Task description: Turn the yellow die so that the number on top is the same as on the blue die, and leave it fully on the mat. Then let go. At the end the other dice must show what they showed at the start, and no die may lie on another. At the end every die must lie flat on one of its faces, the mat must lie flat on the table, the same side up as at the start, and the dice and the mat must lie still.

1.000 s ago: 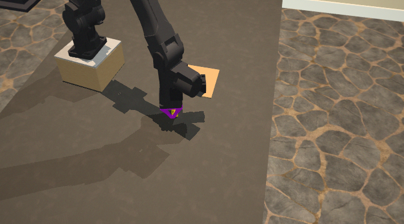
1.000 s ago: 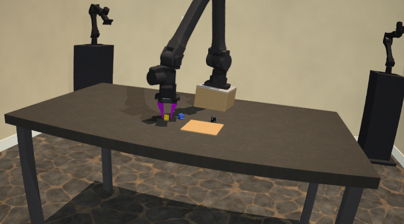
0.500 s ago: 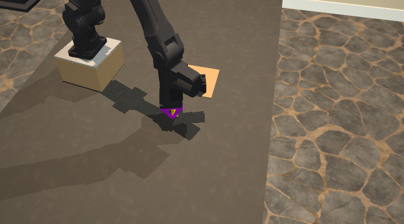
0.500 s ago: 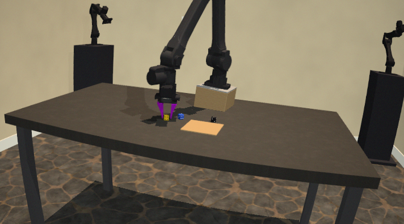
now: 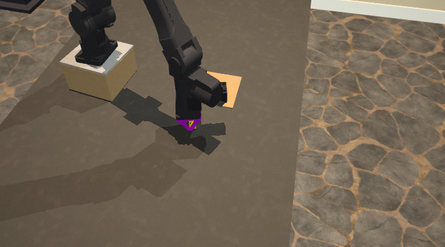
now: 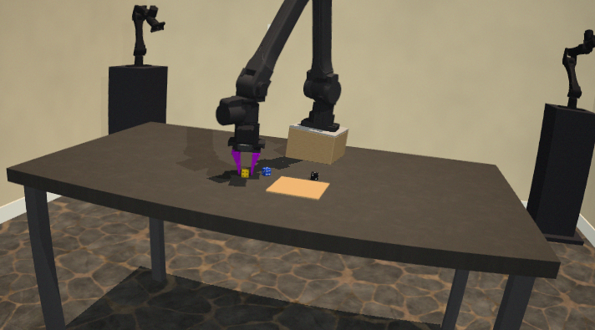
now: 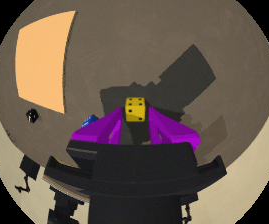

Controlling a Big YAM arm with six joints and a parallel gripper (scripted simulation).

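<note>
The yellow die lies 1 cm ahead of my hand. Also, from my hand: orange mat: 17 cm to the left, 3 cm ahead, 1 cm below; blue die: 5 cm to the left, 4 cm behind; black die: 19 cm to the left, 7 cm behind.
</note>
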